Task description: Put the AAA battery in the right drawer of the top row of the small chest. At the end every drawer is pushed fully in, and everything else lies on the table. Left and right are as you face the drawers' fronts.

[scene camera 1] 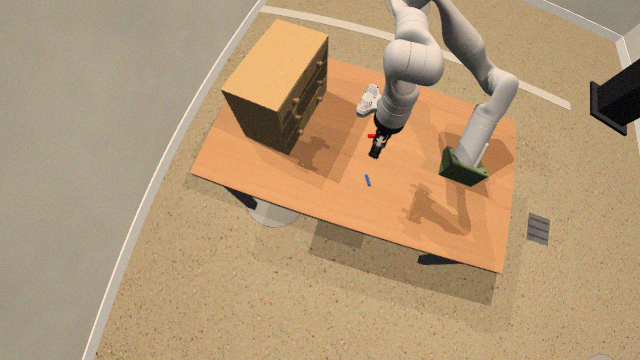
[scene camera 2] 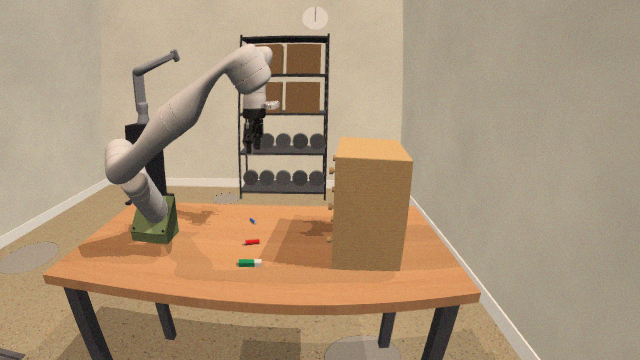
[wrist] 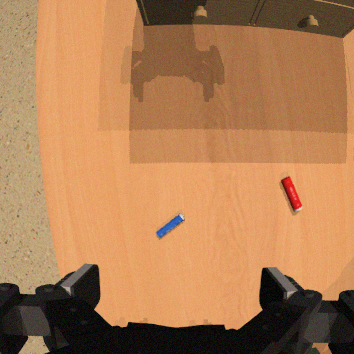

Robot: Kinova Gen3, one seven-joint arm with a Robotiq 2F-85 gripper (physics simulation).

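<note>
The slim blue battery, the AAA by its size, lies flat on the table. My gripper is open and empty, high above the table; in the wrist view the blue battery shows ahead of the fingertips, within the gap's width. The small chest stands upright with its knobbed fronts toward the arm's side. The knob of its top right drawer shows in scene camera 1. No drawer visibly stands out; the fronts are seen at a steep angle.
A thicker red battery lies on the table, right of the blue one in the wrist view. A green and white block lies beyond the red battery. The arm's green base stands opposite the chest.
</note>
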